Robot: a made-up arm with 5 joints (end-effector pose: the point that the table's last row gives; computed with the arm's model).
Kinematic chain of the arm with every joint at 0, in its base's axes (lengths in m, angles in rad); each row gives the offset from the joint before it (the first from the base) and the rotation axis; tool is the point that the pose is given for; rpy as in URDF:
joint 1: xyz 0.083 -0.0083 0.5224 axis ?
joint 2: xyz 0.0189 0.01 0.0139 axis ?
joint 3: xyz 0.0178 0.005 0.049 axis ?
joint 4: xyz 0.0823 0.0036 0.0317 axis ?
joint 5: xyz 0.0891 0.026 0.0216 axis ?
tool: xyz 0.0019 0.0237 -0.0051 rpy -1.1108 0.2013 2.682
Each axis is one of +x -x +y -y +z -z.
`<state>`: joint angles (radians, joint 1 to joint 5).
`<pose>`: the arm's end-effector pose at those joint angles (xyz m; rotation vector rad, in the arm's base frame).
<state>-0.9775 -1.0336 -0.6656 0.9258 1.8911</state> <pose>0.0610 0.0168 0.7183 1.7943 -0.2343 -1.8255</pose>
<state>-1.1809 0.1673 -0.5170 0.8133 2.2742</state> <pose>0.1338 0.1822 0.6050 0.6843 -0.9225 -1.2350</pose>
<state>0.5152 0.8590 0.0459 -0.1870 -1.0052</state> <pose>0.3200 -0.0717 0.4791 -0.2537 -1.6089 0.8269</pose>
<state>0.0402 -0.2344 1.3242 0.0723 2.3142</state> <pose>0.2180 0.0111 0.4493 -0.6651 -1.0057 -1.9715</pose>
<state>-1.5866 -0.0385 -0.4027 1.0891 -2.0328</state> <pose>0.0413 0.1865 0.6308 1.5721 -1.4772 1.0217</pose>
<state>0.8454 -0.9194 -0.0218 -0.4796 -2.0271</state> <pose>0.1004 0.0305 0.7621 0.9466 2.0635 -0.5249</pose>
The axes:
joint 1: -z
joint 2: +y
joint 3: +y
joint 4: +y
joint 5: -x

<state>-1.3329 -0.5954 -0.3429 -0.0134 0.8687</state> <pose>0.0479 0.0845 0.7462 1.1131 1.1982 -1.4318</pose>
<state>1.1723 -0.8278 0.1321 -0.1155 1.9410</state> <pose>0.1504 -0.0878 0.7266 -0.5816 1.6038 1.3524</pose>
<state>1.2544 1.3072 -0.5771 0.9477 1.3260</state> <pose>0.1700 -0.1282 0.4104 1.2369 -0.6635 1.8436</pose>
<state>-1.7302 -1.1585 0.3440 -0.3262 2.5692</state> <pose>0.0549 0.0283 0.7420 2.3173 -0.0052 -1.3559</pose>
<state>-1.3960 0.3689 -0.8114 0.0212 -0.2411</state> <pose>0.0479 0.1887 0.6970 -0.3254 1.7121 -1.4261</pose>
